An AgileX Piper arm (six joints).
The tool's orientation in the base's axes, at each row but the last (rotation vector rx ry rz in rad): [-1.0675 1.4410 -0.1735]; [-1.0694 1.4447 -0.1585]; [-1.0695 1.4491 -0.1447]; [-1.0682 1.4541 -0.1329]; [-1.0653 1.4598 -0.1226]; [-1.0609 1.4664 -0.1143]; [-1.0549 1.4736 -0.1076]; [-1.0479 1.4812 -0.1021]
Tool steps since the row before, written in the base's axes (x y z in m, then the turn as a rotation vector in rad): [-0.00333 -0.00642 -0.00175 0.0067 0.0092 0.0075]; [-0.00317 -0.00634 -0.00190 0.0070 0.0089 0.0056]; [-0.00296 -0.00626 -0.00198 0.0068 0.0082 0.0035]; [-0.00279 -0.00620 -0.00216 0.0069 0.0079 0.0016]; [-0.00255 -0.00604 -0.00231 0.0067 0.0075 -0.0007]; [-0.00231 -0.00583 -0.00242 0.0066 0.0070 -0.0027]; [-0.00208 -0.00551 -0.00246 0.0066 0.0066 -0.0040]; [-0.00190 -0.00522 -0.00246 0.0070 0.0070 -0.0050]
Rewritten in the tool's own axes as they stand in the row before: [0.00491 -0.00078 -0.00554 -0.0102 -0.0032 0.0085]; [0.00497 -0.00070 -0.00536 -0.0086 -0.0022 0.0090]; [0.00499 -0.00070 -0.00514 -0.0066 -0.0012 0.0090]; [0.00511 -0.00065 -0.00494 -0.0050 -0.0001 0.0093]; [0.00515 -0.00061 -0.00463 -0.0031 0.0012 0.0095]; [0.00514 -0.00059 -0.00429 -0.0013 0.0022 0.0097]; [0.00501 -0.00054 -0.00392 -0.0001 0.0028 0.0098]; [0.00486 -0.00052 -0.00361 0.0005 0.0034 0.0105]
